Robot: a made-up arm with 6 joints.
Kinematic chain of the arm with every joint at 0, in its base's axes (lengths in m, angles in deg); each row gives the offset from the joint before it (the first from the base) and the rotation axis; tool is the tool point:
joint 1: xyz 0 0 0.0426 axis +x
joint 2: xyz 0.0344 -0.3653 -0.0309 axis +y
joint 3: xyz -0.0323 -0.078 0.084 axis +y
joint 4: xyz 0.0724 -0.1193 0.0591 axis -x
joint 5: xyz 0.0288 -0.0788 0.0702 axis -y
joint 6: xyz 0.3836 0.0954 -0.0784 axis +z
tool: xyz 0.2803 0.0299 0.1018
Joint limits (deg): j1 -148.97..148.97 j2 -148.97..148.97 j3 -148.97..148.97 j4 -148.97..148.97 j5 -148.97..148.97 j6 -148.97..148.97
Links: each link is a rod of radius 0.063 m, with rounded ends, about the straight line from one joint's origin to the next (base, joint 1, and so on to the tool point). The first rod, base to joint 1, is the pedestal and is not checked.
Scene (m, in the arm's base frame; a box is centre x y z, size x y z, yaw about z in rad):
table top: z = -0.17
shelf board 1: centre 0.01 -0.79 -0 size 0.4 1.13 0.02 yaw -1.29
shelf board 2: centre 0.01 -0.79 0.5 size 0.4 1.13 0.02 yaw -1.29
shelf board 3: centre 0.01 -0.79 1 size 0.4 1.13 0.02 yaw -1.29
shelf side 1: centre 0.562 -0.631 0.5 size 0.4 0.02 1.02 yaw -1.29
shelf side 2: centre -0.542 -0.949 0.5 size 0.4 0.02 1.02 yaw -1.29
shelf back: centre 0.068 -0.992 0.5 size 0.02 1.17 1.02 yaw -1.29
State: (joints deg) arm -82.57 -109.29 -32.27 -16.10 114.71 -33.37
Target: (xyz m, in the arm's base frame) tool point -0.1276 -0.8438 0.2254
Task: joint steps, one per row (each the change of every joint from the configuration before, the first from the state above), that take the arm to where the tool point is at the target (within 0.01 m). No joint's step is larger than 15 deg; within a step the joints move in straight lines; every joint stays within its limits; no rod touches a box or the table.
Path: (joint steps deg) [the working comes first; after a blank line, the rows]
Joints at the target: -77.27 -111.34 -38.13 22.74 122.11 -18.31
Straight joint move there: touches shelf board 2.

1: -11.98 4.33 1.73 12.35 4.75 1.73
2: -11.98 4.34 1.73 12.36 4.76 1.72
3: -1.07 1.03 -0.57 11.71 -1.96 6.40
4: -1.07 1.02 -0.58 11.72 -1.96 6.40
5: -1.06 1.03 -0.57 11.71 -1.96 6.39
6: -1.07 1.02 -0.58 11.71 -1.95 6.40
7: 11.17 -4.94 -2.34 -10.90 1.90 -4.66
8: 11.18 -4.94 -2.34 -10.91 1.91 -4.66
9: 11.18 -4.94 -2.34 -10.91 1.91 -4.66

